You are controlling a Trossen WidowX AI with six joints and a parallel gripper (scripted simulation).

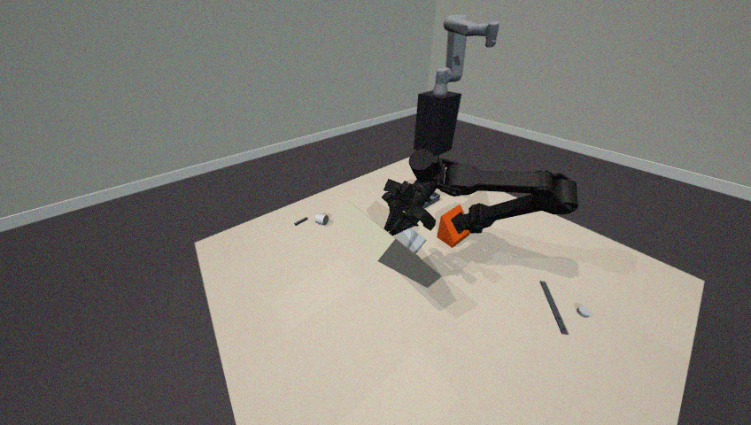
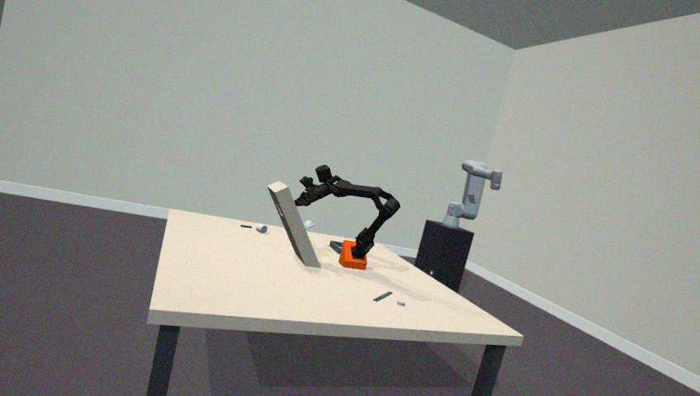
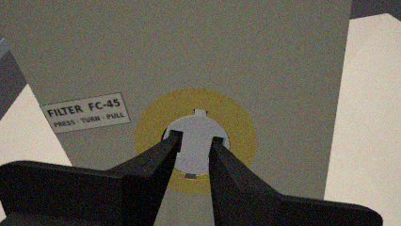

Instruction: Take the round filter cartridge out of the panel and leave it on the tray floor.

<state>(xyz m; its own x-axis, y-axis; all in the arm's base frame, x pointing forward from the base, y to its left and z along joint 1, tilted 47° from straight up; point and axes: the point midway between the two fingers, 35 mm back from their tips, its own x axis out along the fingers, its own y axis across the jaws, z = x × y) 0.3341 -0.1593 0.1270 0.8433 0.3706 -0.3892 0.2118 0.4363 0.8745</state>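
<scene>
Now: gripper tip 10 mm short of the round filter cartridge and 10 mm above it. From my gripper tip the other things lie so: service panel: 40 mm behind, 80 mm below; then grey flap: 90 mm behind, 100 mm below; then grey tray: 450 mm behind, 260 mm to the right, 230 mm below.
</scene>
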